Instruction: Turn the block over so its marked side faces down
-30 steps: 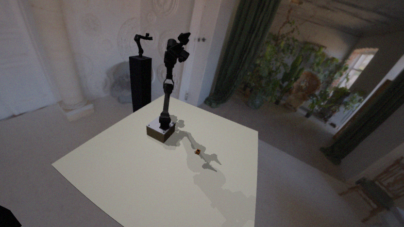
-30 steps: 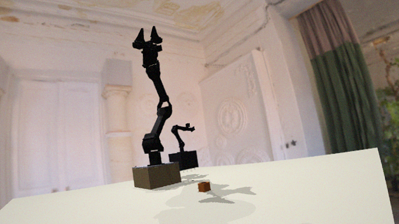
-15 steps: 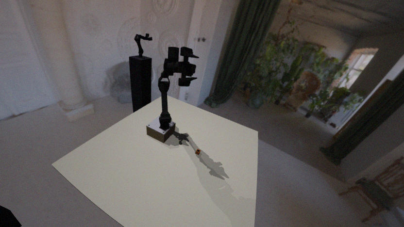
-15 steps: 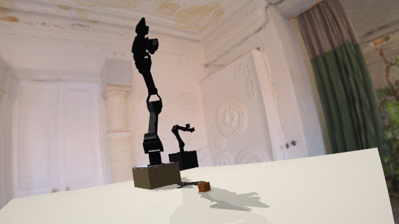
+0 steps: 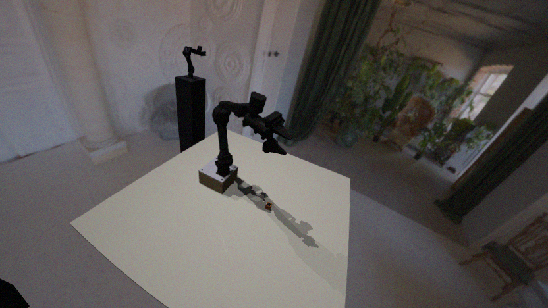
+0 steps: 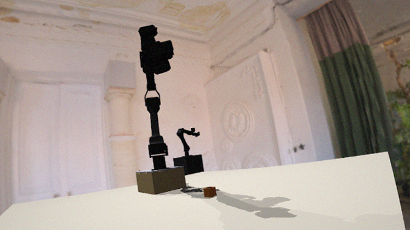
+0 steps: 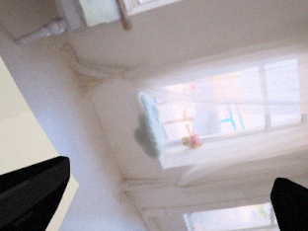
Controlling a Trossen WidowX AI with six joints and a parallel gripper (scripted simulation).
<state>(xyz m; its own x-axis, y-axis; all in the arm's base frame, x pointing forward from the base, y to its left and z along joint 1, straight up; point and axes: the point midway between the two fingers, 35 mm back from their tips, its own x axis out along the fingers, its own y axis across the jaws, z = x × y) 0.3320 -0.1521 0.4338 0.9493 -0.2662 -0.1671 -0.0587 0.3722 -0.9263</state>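
The block lies 3 cm behind my gripper tip, 15 cm to the left of it and 51 cm below it.
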